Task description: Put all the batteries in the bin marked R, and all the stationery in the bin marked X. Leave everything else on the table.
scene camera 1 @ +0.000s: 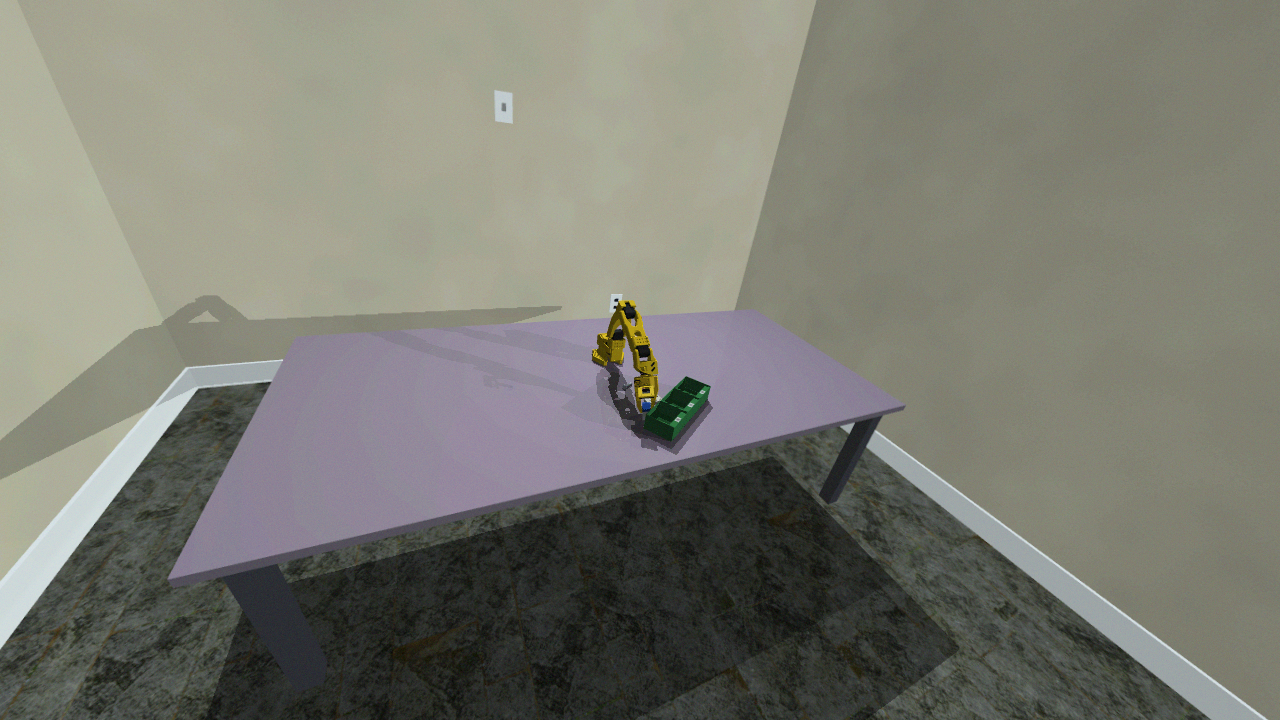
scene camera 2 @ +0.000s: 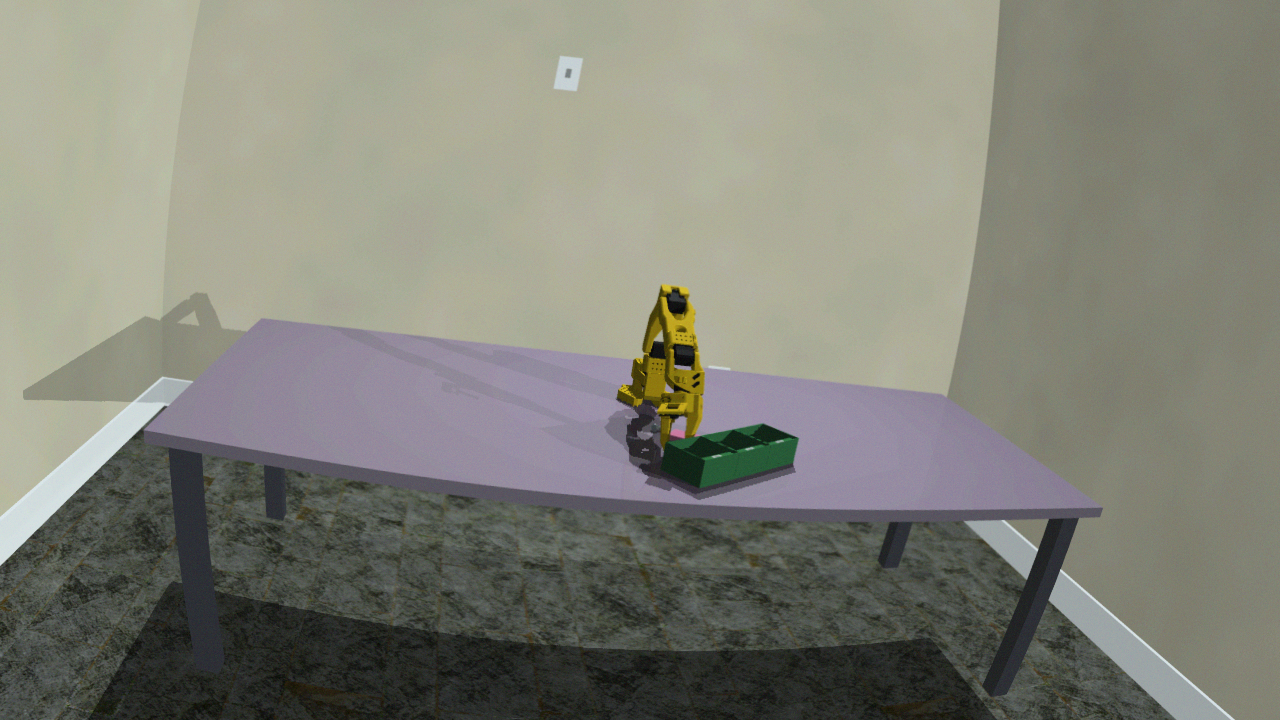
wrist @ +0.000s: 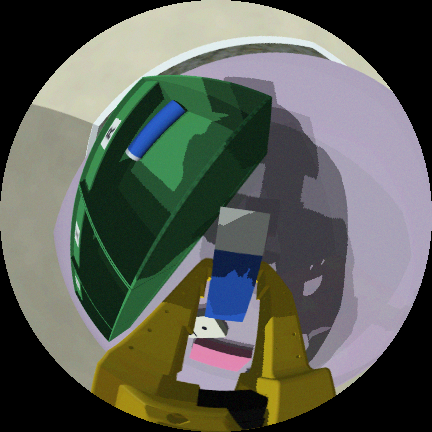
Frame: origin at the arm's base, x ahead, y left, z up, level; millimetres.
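Where they show: hand at its tool point: (scene camera 1: pixel 650 410) (wrist: pixel 212 266); arm's base at its link origin: (scene camera 1: pixel 610 361) (scene camera 2: pixel 647 403).
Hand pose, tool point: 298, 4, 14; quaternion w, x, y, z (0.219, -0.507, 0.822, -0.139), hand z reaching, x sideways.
Each offset is from my tool point to the centre of the thing, as dx, dy, dz. Level surfaces: height alone.
My gripper (scene camera 1: pixel 644 402) (scene camera 2: pixel 680 437) (wrist: pixel 234 272) is shut on a blue-and-white block, which looks like an eraser {-6, -9, -6} (scene camera 1: pixel 646 406) (wrist: pixel 233 295). Both jaws press on its blue sleeve, and its pale end points away from me. It is held above the table, next to the outer wall of the green three-compartment bin {+14, +83, +10} (scene camera 1: pixel 664 431) (scene camera 2: pixel 718 470) (wrist: pixel 242 155). A blue cylinder with a white end {+94, +18, +1} (wrist: pixel 156 130), perhaps a battery, lies in the end compartment nearest the gripper. The white labels on the rim are too small or slanted to read surely.
Past the jaws, a white domino {-54, +37, -10} (wrist: pixel 209 327) and a pink block {-100, +27, -9} (wrist: pixel 220 356) (scene camera 2: pixel 677 434) show low in the wrist view, on the table {dz -14} (scene camera 1: pixel 402 429) (scene camera 2: pixel 402 429). The bin stands toward the table's front edge. The arm's base is behind the gripper.
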